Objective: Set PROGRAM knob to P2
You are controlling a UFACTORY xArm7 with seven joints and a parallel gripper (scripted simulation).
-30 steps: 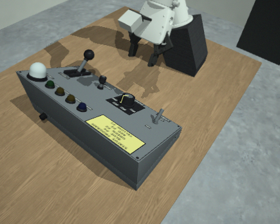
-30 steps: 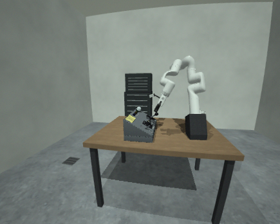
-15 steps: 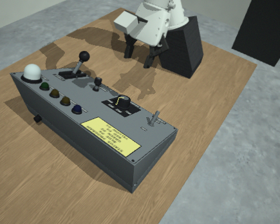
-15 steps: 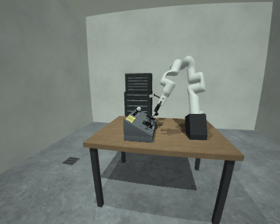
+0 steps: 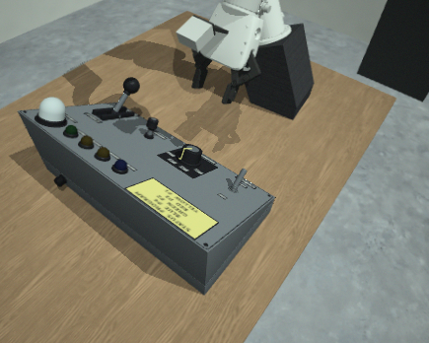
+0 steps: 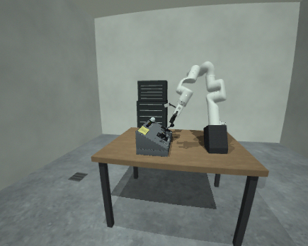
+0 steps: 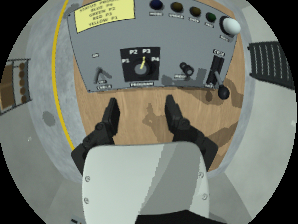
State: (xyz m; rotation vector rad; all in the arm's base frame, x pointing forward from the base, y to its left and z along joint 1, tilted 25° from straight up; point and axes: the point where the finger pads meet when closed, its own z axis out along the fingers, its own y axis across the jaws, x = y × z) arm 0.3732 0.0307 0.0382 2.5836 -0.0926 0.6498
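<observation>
The grey console lies 9 cm ahead of my hand, 8 cm to the right of it and 15 cm below it. The rest, counted from my hand: metal toggle switch: 9 cm ahead, 11 cm to the left, 13 cm below; small slider knob: 5 cm ahead, 13 cm to the right, 13 cm below; ball-topped lever: 24 cm to the right, 12 cm below.
</observation>
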